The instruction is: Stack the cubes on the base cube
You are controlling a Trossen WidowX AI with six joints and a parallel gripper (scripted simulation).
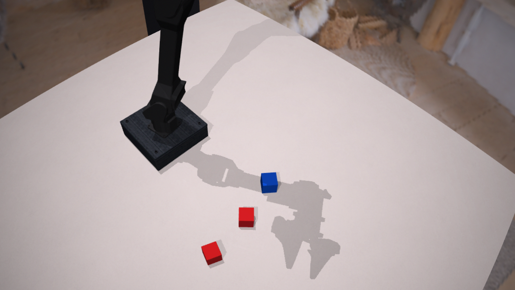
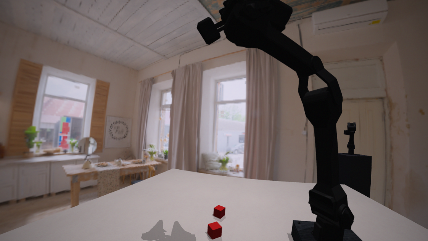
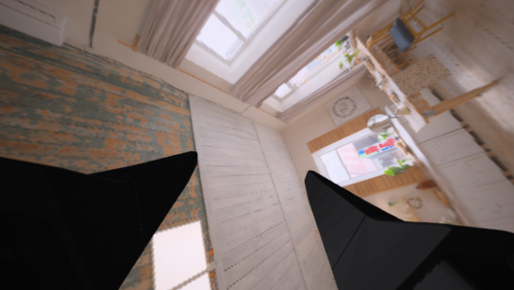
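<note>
Right now the blue base cube is 2 cm behind my gripper tip, 9 cm to the left of it and 65 cm below it.
</note>
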